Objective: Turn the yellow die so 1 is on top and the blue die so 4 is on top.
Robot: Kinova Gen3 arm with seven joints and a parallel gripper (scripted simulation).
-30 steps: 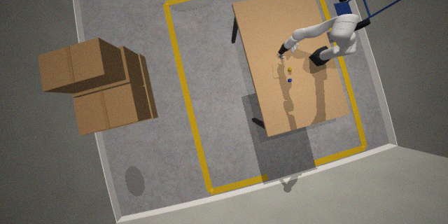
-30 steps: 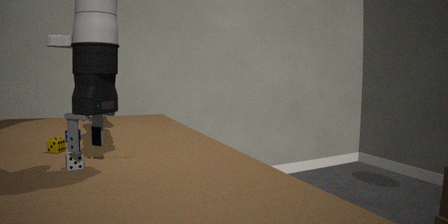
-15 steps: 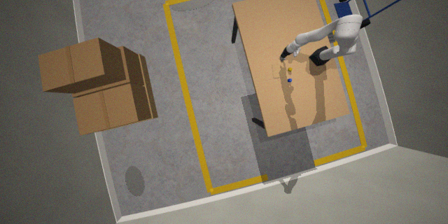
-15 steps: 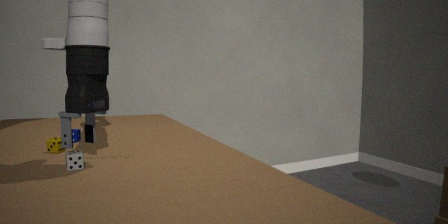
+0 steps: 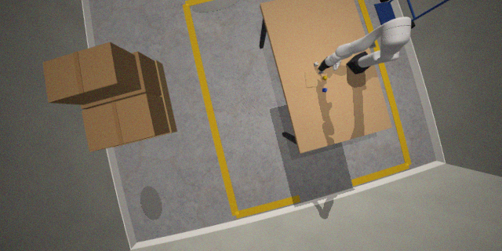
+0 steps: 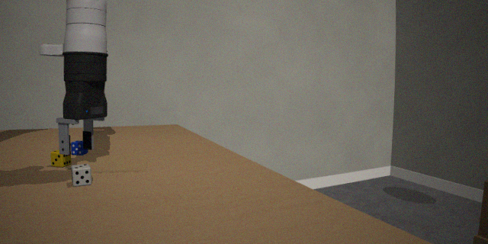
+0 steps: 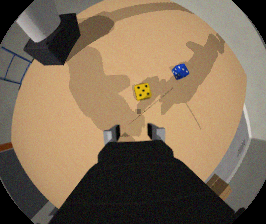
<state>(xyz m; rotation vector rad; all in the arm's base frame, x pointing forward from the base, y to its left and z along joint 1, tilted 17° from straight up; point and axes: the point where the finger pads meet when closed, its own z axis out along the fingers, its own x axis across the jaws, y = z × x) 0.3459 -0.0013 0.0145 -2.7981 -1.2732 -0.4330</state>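
My hand is 60 mm to the right of the yellow die, 40 mm past it and 40 mm above it. Also, from my hand: white die 70 mm to the right, 40 mm below, 20 mm ahead; tan mat 60 mm to the left, 60 mm below, 60 mm ahead; blue die 170 mm to the left, 40 mm below, 20 mm behind.
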